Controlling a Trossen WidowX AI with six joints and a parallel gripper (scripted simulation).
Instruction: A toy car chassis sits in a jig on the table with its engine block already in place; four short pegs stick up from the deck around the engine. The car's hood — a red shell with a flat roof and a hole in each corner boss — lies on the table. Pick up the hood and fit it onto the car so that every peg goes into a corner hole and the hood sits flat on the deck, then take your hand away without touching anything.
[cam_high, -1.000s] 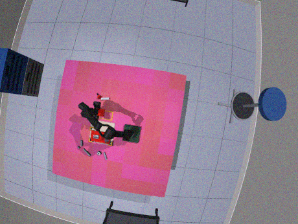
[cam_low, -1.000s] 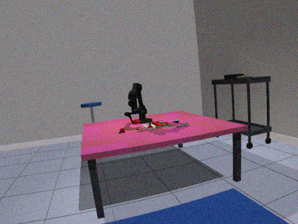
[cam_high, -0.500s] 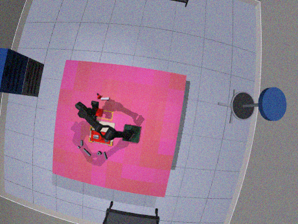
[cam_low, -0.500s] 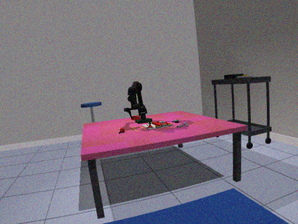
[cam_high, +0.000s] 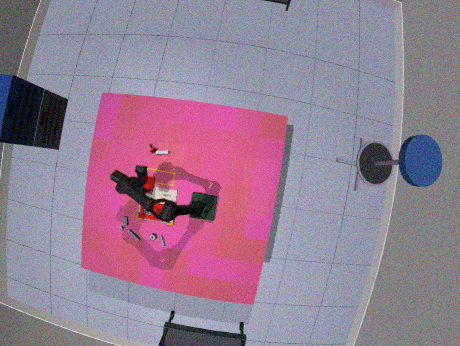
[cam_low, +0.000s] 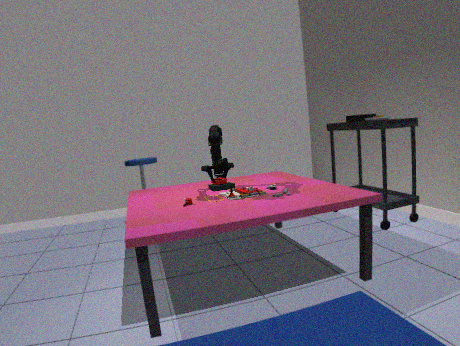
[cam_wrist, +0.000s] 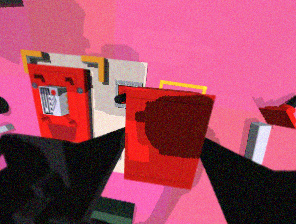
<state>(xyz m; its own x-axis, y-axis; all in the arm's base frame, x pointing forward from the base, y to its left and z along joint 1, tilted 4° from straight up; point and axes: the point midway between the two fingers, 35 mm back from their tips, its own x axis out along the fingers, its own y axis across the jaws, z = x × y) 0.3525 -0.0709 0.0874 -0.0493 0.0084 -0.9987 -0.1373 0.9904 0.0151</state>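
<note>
Right now the grey engine block is 20 mm behind my gripper tip, 200 mm to the left of it and 80 mm below it. Also, from my gripper tip: red hood 10 mm above.
</note>
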